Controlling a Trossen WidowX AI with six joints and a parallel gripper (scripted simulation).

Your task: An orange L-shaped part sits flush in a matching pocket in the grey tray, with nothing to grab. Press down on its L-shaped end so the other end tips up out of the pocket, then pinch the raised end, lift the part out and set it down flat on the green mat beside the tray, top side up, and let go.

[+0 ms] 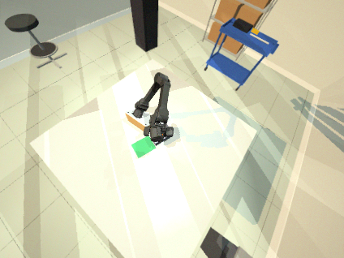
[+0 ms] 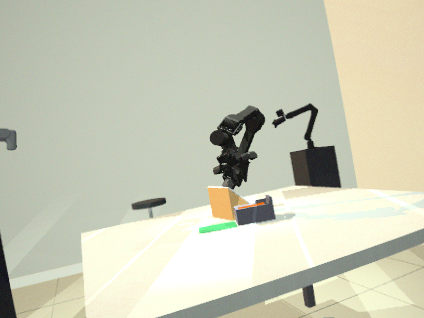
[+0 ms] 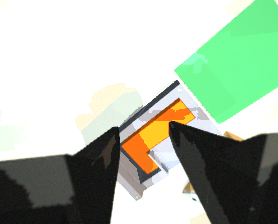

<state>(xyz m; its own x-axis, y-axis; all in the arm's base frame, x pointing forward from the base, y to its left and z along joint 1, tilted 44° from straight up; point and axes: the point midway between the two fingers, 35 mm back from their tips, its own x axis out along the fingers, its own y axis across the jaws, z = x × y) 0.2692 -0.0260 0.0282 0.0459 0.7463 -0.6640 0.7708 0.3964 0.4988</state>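
Right now my gripper tip is 11 cm above the orange L-shaped part, 5 cm to the right of it and 4 cm past it. The rest, counted from my gripper tip: green mat: 18 cm below, 11 cm to the right, 7 cm behind.
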